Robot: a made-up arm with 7 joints. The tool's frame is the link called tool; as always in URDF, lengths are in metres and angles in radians. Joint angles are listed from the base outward. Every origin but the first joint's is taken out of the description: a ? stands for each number. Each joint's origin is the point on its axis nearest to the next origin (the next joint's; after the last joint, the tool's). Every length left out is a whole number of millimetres.
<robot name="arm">
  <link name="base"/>
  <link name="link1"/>
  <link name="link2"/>
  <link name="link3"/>
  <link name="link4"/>
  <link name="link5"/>
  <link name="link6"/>
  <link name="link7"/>
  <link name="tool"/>
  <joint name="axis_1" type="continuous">
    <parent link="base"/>
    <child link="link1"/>
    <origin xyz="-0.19 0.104 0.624" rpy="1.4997 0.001 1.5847"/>
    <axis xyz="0 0 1"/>
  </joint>
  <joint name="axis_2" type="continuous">
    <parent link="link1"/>
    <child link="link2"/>
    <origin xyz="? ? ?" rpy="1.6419 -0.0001 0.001"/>
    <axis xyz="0 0 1"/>
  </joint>
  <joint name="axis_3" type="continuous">
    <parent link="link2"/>
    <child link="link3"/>
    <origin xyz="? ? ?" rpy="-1.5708 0 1.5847"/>
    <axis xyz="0 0 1"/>
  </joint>
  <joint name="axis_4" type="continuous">
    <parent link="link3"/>
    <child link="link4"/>
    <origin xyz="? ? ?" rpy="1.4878 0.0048 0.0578"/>
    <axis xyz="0 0 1"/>
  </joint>
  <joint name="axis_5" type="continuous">
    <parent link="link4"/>
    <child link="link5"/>
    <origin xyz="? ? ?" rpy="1.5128 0 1.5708"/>
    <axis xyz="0 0 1"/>
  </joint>
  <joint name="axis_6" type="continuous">
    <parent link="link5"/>
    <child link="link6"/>
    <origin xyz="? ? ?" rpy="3.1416 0 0"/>
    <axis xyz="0 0 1"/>
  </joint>
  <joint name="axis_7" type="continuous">
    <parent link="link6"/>
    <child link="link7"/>
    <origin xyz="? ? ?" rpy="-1.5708 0 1.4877"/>
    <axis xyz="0 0 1"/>
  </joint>
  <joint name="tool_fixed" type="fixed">
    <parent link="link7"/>
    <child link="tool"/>
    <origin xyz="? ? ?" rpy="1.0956 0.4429 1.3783"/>
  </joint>
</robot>
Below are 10 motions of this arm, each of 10 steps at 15 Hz.
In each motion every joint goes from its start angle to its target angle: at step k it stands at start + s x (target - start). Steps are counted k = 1, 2, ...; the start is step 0. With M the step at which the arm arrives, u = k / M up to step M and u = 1 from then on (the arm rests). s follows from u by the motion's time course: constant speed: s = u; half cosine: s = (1 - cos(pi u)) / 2; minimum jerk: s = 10 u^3 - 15 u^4 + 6 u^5.
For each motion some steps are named. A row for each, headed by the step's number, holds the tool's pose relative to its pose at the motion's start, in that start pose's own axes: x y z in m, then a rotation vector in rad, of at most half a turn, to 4 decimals.
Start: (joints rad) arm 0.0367 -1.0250 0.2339 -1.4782 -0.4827 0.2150 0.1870
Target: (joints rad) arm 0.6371 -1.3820 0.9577 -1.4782 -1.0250 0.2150 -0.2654
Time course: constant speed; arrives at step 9
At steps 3, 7, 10:
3: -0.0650 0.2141 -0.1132 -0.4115 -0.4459 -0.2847
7: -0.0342 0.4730 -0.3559 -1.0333 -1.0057 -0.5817
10: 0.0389 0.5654 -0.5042 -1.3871 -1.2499 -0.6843

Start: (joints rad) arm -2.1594 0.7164 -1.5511 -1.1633 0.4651 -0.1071 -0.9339
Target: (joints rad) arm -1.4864 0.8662 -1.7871 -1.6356 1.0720 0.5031 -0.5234
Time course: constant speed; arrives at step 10
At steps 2, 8, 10:
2: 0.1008 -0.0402 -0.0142 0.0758 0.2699 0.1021
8: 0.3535 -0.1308 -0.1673 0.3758 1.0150 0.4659
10: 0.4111 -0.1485 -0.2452 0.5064 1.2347 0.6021

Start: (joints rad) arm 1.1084 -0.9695 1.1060 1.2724 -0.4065 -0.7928 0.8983
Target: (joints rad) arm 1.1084 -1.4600 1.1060 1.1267 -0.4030 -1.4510 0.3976
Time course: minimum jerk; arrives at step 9
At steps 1, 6, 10:
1: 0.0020 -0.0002 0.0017 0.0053 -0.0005 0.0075
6: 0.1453 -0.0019 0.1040 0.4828 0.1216 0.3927
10: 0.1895 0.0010 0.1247 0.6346 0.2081 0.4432

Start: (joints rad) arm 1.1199 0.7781 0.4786 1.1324 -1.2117 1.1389 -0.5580
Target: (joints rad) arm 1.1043 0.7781 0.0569 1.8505 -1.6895 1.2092 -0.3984
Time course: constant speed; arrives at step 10
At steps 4, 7, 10:
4: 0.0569 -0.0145 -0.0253 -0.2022 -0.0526 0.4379
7: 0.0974 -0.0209 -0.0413 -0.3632 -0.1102 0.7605
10: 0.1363 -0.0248 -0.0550 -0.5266 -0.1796 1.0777

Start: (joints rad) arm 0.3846 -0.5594 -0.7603 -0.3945 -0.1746 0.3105 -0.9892
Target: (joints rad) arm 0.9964 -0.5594 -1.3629 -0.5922 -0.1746 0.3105 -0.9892
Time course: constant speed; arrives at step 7
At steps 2, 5, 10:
2: 0.0152 -0.0479 -0.1019 0.2071 0.0537 -0.0073
5: 0.0467 -0.0871 -0.2729 0.5293 0.1098 0.0163
10: 0.0773 -0.0867 -0.3910 0.7464 0.1316 0.0564

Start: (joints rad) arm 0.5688 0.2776 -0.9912 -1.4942 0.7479 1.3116 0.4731
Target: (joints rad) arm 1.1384 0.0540 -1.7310 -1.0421 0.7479 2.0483 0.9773
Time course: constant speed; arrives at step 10
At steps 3, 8, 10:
3: 0.0437 -0.1187 -0.1289 -0.0581 0.0570 0.1229
8: 0.2253 -0.2913 -0.3272 -0.2976 0.1234 0.3651
10: 0.3348 -0.3474 -0.3850 -0.4478 0.1254 0.4521

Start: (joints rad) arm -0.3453 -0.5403 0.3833 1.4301 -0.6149 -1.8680 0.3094
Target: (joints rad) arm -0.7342 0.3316 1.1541 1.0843 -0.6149 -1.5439 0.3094
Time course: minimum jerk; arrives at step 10
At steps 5, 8, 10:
5: -0.1379 -0.1461 -0.0465 0.0931 -0.3881 0.2735
8: -0.1399 -0.2682 -0.1473 0.1160 -0.7939 0.6159
10: -0.1302 -0.2810 -0.1596 0.1153 -0.8515 0.6652

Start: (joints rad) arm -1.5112 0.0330 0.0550 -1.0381 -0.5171 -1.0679 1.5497
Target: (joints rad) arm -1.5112 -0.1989 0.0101 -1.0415 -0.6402 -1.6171 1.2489
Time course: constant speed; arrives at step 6
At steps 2, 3, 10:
2: -0.0027 -0.0442 -0.0265 0.0023 -0.1220 0.1171
3: -0.0051 -0.0665 -0.0381 0.0095 -0.1763 0.1787
10: -0.0168 -0.1349 -0.0668 0.0551 -0.3091 0.3714

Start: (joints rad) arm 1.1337 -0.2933 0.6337 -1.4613 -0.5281 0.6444 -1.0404
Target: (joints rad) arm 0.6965 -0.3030 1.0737 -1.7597 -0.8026 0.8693 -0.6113
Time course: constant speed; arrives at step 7
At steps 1, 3, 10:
1: -0.0156 -0.0074 0.0028 0.0114 -0.0477 0.1380
3: -0.0521 -0.0348 0.0031 0.0178 -0.1728 0.3916
10: -0.1267 -0.1309 -0.0289 -0.0298 -0.5355 0.7709

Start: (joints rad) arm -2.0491 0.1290 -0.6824 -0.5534 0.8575 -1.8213 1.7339
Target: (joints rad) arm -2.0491 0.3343 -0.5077 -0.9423 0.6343 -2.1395 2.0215
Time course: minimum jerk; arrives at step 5
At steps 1, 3, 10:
1: -0.0061 -0.0056 -0.0080 -0.0072 0.0258 0.0194
3: -0.0679 -0.0781 -0.0816 -0.0844 0.3016 0.2126
10: -0.0953 -0.1220 -0.1092 -0.1202 0.4393 0.2997

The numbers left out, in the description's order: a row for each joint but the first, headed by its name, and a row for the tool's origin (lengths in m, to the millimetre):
axis_2: -0.085 -0.099 0
axis_3: -0.303 -0.092 0
axis_4: -0.324 0.204 0
axis_5: -0.238 0.018 0
axis_6: -0.05 -0.068 0
axis_7: 0.024 0.047 0
tool: -0.088 0.1 0

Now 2 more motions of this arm.
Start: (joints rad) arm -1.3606 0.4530 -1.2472 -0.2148 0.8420 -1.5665 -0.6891
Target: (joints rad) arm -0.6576 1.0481 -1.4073 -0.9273 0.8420 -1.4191 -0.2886
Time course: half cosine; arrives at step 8
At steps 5, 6, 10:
5: 0.2168 0.1813 0.0366 -0.3929 0.8665 -0.4936
6: 0.2775 0.2062 0.0326 -0.4232 1.0974 -0.5982
10: 0.3336 0.2215 0.0257 -0.4243 1.3107 -0.6868

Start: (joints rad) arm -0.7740 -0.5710 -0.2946 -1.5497 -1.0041 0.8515 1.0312
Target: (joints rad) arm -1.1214 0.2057 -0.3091 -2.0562 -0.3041 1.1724 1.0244
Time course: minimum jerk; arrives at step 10
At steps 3, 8, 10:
3: 0.0256 -0.0644 0.0401 0.0274 0.0133 0.1141
8: 0.2390 -0.2615 0.2577 0.1221 0.1356 0.6013
10: 0.2584 -0.2671 0.2746 0.1265 0.1481 0.6332

